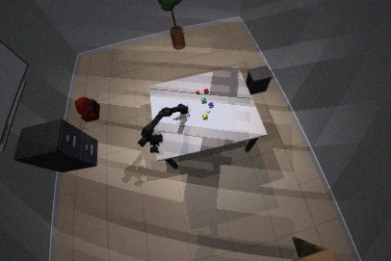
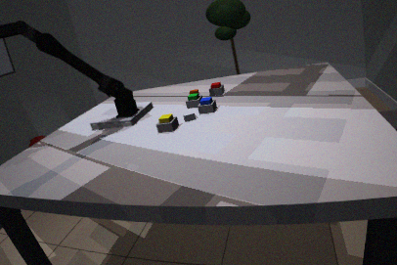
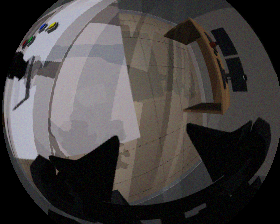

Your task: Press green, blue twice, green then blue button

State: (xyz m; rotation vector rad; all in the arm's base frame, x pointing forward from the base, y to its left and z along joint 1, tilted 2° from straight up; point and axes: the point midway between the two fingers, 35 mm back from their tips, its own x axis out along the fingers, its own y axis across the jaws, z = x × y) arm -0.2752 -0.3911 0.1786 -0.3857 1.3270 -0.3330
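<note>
Now: the green button 49 cm ahead of my gripper tip, 49 cm to the left of it and 14 cm below it. From my gripper tip the other things lie so: blue button (56 cm ahead, 42 cm to the left, 14 cm below); grey block (51 cm ahead, 36 cm to the left, 16 cm below); yellow button (47 cm ahead, 30 cm to the left, 14 cm below).
</note>
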